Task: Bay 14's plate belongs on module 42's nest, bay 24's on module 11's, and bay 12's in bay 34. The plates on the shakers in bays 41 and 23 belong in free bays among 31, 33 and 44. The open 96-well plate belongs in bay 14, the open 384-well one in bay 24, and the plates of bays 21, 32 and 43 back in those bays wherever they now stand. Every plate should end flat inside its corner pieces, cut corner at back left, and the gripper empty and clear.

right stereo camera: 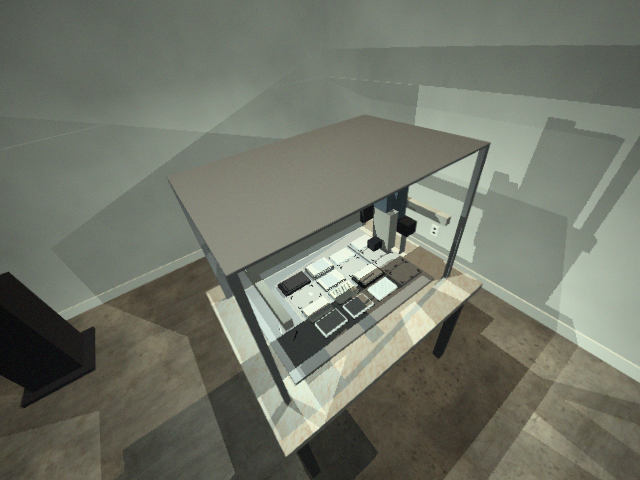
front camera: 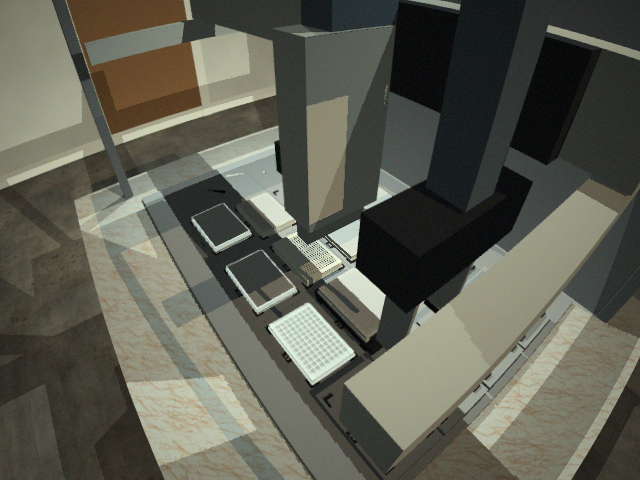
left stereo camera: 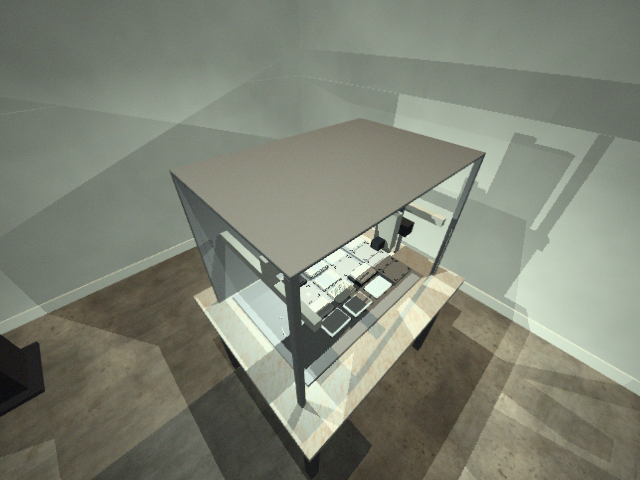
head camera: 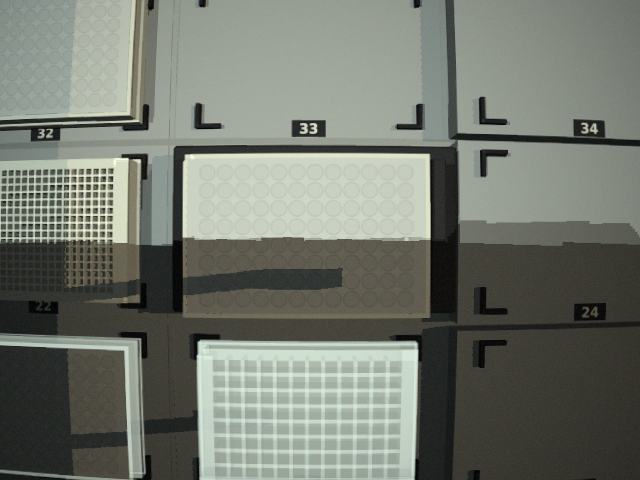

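Note:
My gripper hangs above the deck's right part, around bays 24 and 34; its jaws stand apart with no plate seen between them, their tips partly hidden. A lidded plate sits on the black shaker in bay 23. The open 96-well plate stands in bay 13, the open 384-well one in bay 22. Lidded plates are in bay 11, bay 12, bay 21 and bay 32. Bays 33, 34 and 24 show no plate.
The grey pipetting stage hides much of the back rows in the front view. A long beige beam crosses the front right. The black shaker of bay 41 carries no plate. A small dark rod lies at the left.

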